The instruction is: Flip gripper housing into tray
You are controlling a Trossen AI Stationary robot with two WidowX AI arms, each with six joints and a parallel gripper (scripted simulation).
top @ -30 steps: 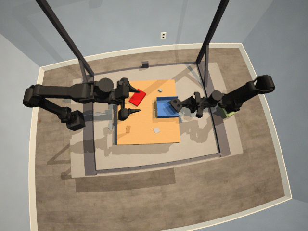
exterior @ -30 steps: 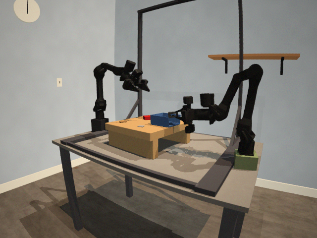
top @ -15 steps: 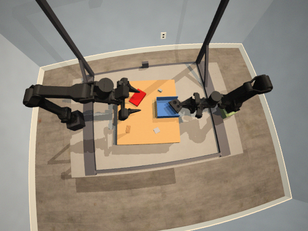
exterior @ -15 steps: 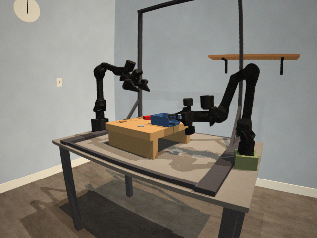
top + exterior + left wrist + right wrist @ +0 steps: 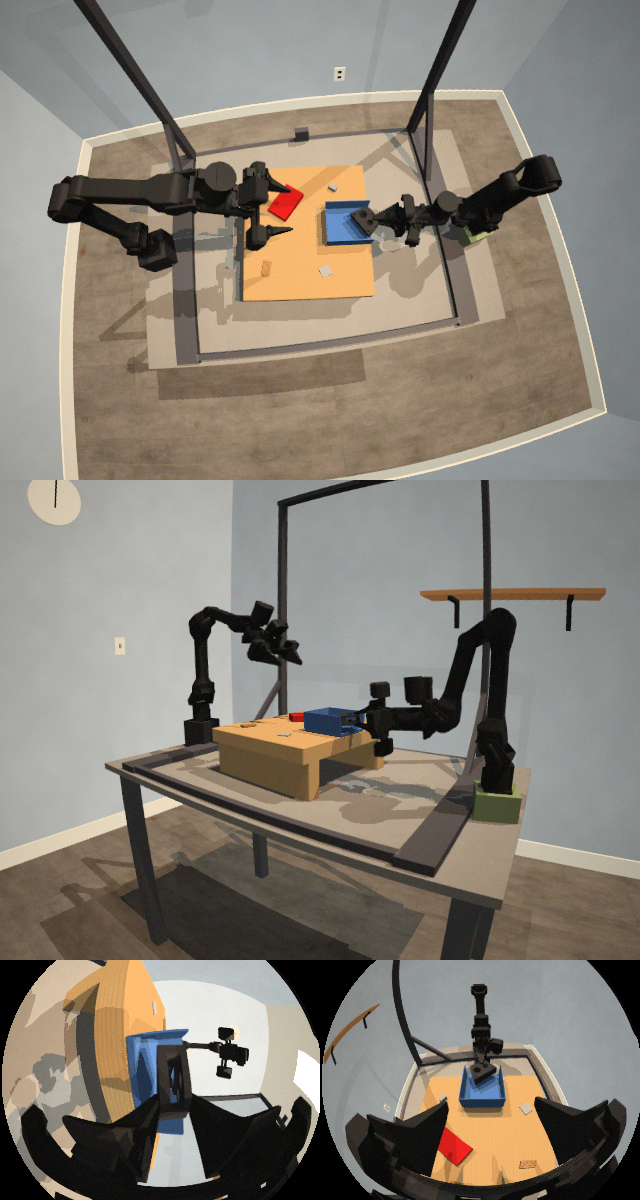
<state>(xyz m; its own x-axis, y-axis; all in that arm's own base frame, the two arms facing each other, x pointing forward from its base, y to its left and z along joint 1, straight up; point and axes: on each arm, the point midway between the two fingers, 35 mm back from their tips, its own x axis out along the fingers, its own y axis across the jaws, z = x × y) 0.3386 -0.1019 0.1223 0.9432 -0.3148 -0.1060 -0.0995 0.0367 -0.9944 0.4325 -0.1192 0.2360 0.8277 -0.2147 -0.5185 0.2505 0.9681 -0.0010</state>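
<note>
My left hand is 50 mm to the left of the dark gripper housing and 10 mm above it. From my left hand the other things lie so: orange wooden bench (10 mm behind, 220 mm to the right, 100 mm below); then blue tray (130 mm to the right, 30 mm below).
</note>
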